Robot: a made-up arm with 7 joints.
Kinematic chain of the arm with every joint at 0, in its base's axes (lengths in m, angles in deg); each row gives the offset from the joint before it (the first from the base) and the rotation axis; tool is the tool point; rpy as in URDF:
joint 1: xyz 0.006 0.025 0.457 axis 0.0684 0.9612 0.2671
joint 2: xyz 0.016 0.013 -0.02 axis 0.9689 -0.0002 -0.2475
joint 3: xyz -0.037 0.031 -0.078 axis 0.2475 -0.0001 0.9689
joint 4: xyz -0.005 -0.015 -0.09 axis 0.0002 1 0
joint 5: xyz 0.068 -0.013 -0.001 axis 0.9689 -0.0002 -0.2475
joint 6: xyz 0.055 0.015 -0.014 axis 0.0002 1 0
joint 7: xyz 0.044 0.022 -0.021 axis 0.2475 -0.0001 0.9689
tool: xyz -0.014 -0.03 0 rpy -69.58 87.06 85.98
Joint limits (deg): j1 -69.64..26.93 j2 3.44..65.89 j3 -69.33..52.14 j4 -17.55..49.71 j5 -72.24..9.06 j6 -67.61..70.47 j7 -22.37..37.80
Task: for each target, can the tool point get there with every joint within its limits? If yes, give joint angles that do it. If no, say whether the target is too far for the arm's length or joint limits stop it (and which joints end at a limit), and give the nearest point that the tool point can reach.
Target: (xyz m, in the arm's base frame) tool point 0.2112 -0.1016 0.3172
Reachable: yes | joints -60.98 10.97 -60.22 30.19 -2.92 -47.12 18.13
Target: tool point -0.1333 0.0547 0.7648
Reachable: no: joint limits stop it (at a limit: joint 1, joint 2, joint 3, joint 4, joint 7) | nearest point 0.0426 0.1461 0.6171 | short by 0.247 m
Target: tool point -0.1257 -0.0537 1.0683
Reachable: no: too far | nearest point 0.0589 0.1462 0.6296 | short by 0.516 m
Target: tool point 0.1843 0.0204 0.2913
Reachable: yes | joints -14.18 14.42 -16.22 -4.69 -54.82 -22.49 27.72
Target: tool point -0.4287 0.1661 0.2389
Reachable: no: too far | nearest point -0.2226 0.1359 0.2470 | short by 0.208 m
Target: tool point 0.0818 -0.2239 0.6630
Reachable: no: joint limits stop it (at a limit: joint 1, joint 2, joint 4, joint 5, joint 7) | nearest point 0.1439 -0.0924 0.4929 | short by 0.224 m
